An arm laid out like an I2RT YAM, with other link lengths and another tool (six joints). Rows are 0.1 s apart.
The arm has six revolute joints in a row. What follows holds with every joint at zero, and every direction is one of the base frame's.
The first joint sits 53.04 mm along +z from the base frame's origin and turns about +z.
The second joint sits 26 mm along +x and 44.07 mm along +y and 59.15 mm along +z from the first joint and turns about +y.
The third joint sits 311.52 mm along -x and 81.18 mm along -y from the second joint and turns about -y.
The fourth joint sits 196 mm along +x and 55.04 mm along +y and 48 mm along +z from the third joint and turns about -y.
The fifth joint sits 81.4 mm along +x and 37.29 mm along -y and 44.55 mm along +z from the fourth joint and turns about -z.
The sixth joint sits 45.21 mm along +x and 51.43 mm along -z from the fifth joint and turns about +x.
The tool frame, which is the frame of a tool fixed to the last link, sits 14 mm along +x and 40 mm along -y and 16 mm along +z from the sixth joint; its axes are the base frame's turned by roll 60.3, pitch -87.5 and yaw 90 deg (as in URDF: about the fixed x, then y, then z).
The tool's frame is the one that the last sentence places.
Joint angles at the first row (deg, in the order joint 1, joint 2, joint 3, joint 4, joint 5, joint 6):
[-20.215 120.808 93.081 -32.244 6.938 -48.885]
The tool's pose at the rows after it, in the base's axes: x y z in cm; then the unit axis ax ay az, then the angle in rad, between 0 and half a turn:
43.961 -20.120 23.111 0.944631 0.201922 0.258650 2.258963
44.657 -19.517 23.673 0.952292 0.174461 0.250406 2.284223
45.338 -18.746 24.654 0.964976 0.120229 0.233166 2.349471
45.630 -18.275 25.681 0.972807 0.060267 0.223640 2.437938
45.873 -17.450 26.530 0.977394 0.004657 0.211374 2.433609
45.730 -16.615 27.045 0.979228 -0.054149 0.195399 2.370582
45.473 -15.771 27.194 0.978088 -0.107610 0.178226 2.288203
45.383 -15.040 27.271 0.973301 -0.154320 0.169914 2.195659
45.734 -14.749 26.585 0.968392 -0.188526 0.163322 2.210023
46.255 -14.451 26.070 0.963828 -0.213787 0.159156 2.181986
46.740 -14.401 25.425 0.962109 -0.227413 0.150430 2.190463
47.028 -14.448 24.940 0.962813 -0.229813 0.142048 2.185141
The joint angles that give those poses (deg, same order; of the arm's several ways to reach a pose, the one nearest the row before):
[-19.659 121.093 94.567 -33.535 6.784 -47.353]
[-18.343 122.183 98.874 -37.997 6.859 -42.891]
[-16.762 123.944 106.504 -46.446 5.579 -34.766]
[-15.965 125.386 113.622 -53.750 2.240 -26.701]
[-14.247 126.189 117.664 -56.966 4.285 -19.140]
[-12.299 126.300 118.652 -57.675 9.905 -11.724]
[-10.396 126.535 118.564 -57.919 16.596 -5.175]
[-8.744 127.057 118.348 -57.483 23.517 -0.015]
[-8.186 128.641 119.850 -58.151 23.792 4.412]
[-7.490 130.523 121.716 -58.671 26.263 7.394]
[-7.321 132.492 124.237 -60.236 26.216 9.487]
[-7.296 133.838 125.760 -61.376 26.585 10.112]

